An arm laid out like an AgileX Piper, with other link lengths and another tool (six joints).
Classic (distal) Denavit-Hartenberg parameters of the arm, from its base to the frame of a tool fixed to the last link. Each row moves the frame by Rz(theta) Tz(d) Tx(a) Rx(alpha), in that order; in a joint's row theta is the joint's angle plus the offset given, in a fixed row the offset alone. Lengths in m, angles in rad.
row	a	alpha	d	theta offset
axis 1	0.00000	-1.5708	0.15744	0.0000
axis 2	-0.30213	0.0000	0.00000	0.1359
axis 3	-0.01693	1.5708	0.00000	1.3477
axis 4	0.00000	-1.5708	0.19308	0.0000
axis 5	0.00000	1.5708	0.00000	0.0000
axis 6	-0.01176	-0.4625	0.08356	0.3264
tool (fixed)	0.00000	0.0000	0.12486	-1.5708
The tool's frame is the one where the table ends.
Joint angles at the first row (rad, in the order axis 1, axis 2, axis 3, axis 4, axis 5, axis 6):
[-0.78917, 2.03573, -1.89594, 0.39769, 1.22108, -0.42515]
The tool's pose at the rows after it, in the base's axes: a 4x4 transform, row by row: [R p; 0 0 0 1], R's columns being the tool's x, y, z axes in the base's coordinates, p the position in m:
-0.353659 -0.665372 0.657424 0.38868; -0.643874 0.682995 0.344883 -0.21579; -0.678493 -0.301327 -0.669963 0.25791; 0 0 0 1
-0.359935 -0.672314 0.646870 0.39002; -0.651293 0.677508 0.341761 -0.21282; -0.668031 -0.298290 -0.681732 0.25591; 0 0 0 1
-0.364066 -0.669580 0.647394 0.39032; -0.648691 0.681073 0.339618 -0.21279; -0.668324 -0.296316 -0.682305 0.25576; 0 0 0 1
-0.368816 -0.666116 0.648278 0.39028; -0.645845 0.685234 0.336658 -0.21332; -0.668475 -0.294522 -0.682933 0.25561; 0 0 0 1
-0.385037 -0.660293 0.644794 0.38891; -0.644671 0.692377 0.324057 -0.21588; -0.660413 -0.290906 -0.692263 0.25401; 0 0 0 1
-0.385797 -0.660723 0.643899 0.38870; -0.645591 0.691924 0.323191 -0.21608; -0.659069 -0.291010 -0.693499 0.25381; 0 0 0 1
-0.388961 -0.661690 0.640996 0.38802; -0.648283 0.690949 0.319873 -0.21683; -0.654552 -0.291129 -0.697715 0.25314; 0 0 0 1
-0.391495 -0.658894 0.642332 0.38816; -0.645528 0.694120 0.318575 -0.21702; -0.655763 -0.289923 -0.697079 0.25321; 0 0 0 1
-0.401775 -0.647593 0.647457 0.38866; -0.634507 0.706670 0.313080 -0.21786; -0.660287 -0.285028 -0.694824 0.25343; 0 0 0 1
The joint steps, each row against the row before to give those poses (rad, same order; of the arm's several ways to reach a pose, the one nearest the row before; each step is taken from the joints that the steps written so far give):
[0.02353, 0.00002, -0.00006, -0.05715, 0.00004, 0.01092]
[0.01437, -0.00002, 0.00006, -0.01924, -0.00005, 0.01224]
[0.00153, 0.00002, -0.00002, -0.00218, 0.00002, 0.00701]
[0.00001, 0.00000, 0.00000, -0.00215, 0.00000, 0.00645]
[-0.00001, 0.00000, -0.00004, -0.01668, 0.00003, 0.01557]
[-0.00002, -0.00003, 0.00008, -0.00182, -0.00004, -0.00003]
[0.00002, 0.00002, -0.00004, -0.00644, 0.00001, 0.00088]
[0.00001, -0.00001, 0.00000, 0.00010, 0.00001, 0.00437]
[-0.00003, 0.00000, 0.00003, 0.00001, -0.00002, 0.01755]

